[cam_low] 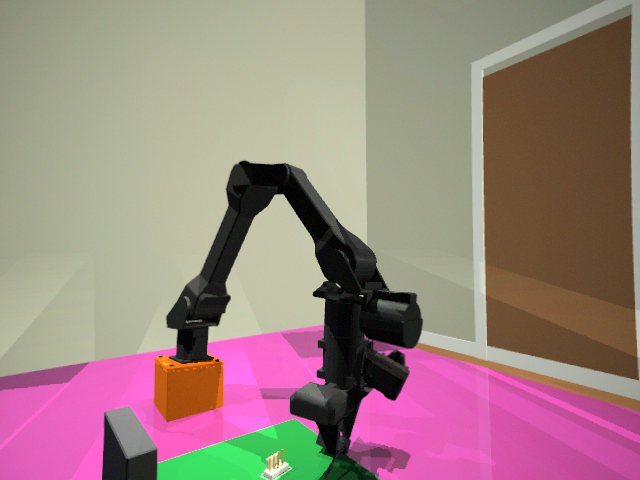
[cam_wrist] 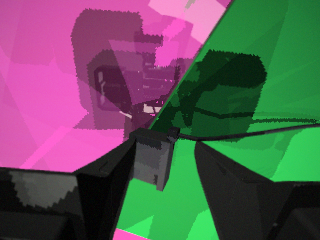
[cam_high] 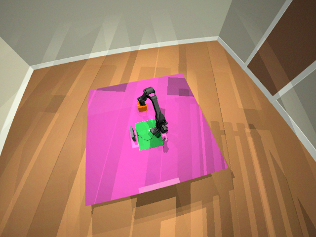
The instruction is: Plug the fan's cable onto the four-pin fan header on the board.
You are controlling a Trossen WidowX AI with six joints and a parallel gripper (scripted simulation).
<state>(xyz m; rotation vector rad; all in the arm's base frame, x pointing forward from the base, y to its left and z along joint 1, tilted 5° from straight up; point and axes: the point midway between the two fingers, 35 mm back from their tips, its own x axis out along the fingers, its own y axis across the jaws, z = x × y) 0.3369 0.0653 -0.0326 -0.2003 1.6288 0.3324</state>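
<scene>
The fan plug lies 2 cm behind my gripper tip. Also, from my gripper tip: four-pin header: 4 cm behind, 8 cm to the right, 2 cm below; green board: 11 cm to the right, 3 cm below; dark fan: 4 cm behind, 25 cm to the right, 4 cm above.
</scene>
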